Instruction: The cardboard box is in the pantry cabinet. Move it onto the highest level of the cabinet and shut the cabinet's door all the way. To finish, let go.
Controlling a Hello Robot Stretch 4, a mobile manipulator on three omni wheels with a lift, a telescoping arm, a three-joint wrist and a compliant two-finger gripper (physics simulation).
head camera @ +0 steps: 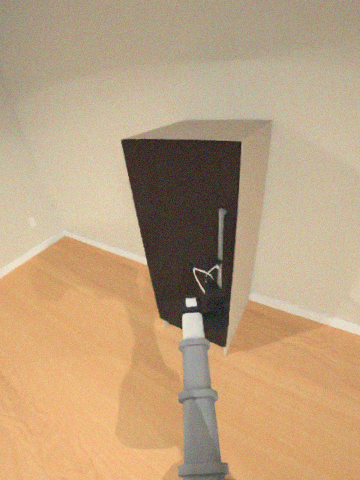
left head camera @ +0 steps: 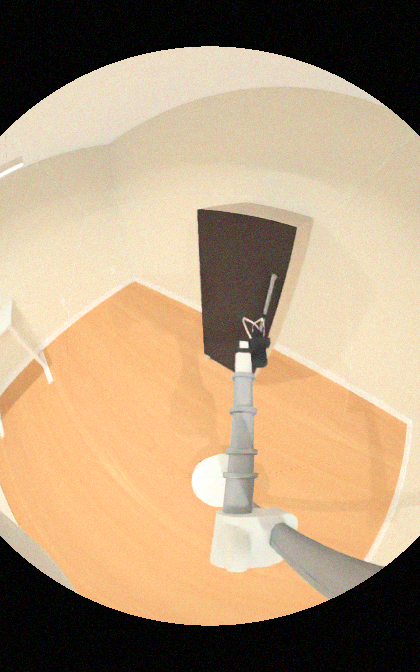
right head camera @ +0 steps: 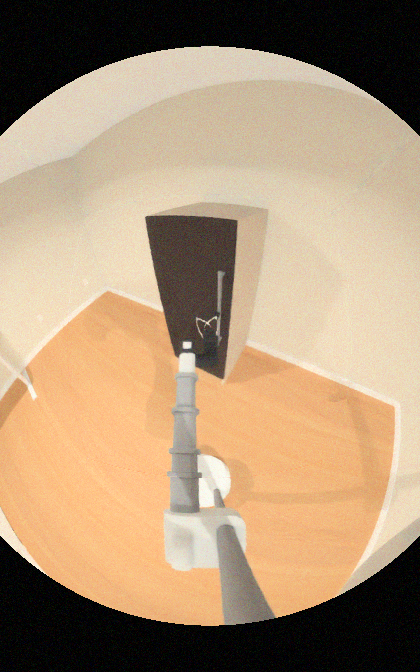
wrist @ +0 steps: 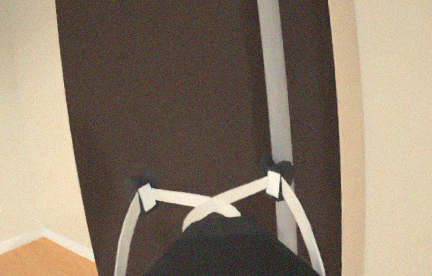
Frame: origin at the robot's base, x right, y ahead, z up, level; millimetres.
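Seen in the pictures: gripper, between the fingertips: point(head camera: 203, 260) point(wrist: 207, 176).
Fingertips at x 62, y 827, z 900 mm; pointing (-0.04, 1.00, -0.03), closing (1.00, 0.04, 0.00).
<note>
A point is followed by its place in that frame.
The tall pantry cabinet point(head camera: 254, 200) @(y 1107, x 354, z 1029 mm) point(left head camera: 301, 250) point(right head camera: 251, 260) point(wrist: 351, 150) @(y 958, x 266, z 883 mm) has beige sides and a dark brown door point(head camera: 175, 200) @(y 977, x -37, z 1122 mm) point(left head camera: 240, 265) point(right head camera: 190, 265) point(wrist: 165, 100) @(y 955, x 1, z 983 mm). The door looks flush with the cabinet front; a very small gap could not be made out. A long grey vertical handle point(head camera: 221, 235) @(y 818, x 136, z 1030 mm) point(left head camera: 270, 295) point(right head camera: 220, 295) point(wrist: 278, 100) @(y 818, x 133, z 965 mm) runs near its right edge. My gripper point(head camera: 206, 265) @(y 827, x 62, z 900 mm) point(left head camera: 254, 317) point(right head camera: 207, 317) point(wrist: 207, 176) @(y 827, x 62, z 900 mm) is open in front of the door's lower part. Its right fingertip overlaps the handle in the wrist view; contact cannot be told. The cardboard box is hidden from view.
Beige walls point(head camera: 310, 225) @(y 1197, x 757, z 792 mm) stand behind and around the cabinet. My grey telescoping arm point(head camera: 197, 370) @(y 319, x 2, z 1016 mm) point(left head camera: 242, 425) point(right head camera: 185, 425) reaches toward the cabinet over the wood floor point(head camera: 90, 360) @(y 864, x -779, z -28 mm). A white piece of furniture point(left head camera: 7, 320) stands at the far left.
</note>
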